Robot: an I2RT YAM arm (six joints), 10 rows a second.
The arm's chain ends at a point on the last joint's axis. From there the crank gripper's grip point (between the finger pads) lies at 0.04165 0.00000 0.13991 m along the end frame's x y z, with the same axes.
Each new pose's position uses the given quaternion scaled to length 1; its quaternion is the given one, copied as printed.
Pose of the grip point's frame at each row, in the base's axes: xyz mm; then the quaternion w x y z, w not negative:
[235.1 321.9 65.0 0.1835 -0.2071 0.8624 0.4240]
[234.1 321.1 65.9 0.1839 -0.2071 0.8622 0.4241]
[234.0 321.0 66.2 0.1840 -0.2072 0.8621 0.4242]
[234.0 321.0 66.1 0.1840 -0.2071 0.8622 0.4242]
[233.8 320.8 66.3 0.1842 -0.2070 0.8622 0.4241]
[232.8 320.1 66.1 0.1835 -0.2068 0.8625 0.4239]
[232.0 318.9 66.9 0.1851 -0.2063 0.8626 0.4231]
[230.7 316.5 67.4 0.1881 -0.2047 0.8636 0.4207]
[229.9 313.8 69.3 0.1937 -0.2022 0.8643 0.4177]
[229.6 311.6 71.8 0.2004 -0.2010 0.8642 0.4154]
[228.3 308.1 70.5 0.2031 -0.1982 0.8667 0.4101]
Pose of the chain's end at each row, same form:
[250.7 217.4 165.7 0.1835 -0.2071 0.8624 0.4240]
[249.6 216.5 166.5 0.1839 -0.2071 0.8622 0.4241]
[249.5 216.4 166.8 0.1840 -0.2072 0.8621 0.4242]
[249.4 216.4 166.7 0.1840 -0.2071 0.8622 0.4242]
[249.2 216.2 166.9 0.1842 -0.2070 0.8622 0.4241]
[248.3 215.6 166.8 0.1835 -0.2068 0.8625 0.4239]
[247.0 214.4 167.7 0.1851 -0.2063 0.8626 0.4231]
[244.6 212.2 168.6 0.1881 -0.2047 0.8636 0.4207]
[241.8 209.6 170.9 0.1937 -0.2022 0.8643 0.4177]
[239.4 207.4 173.6 0.2004 -0.2010 0.8642 0.4154]
[236.7 204.7 173.2 0.2031 -0.1982 0.8667 0.4101]

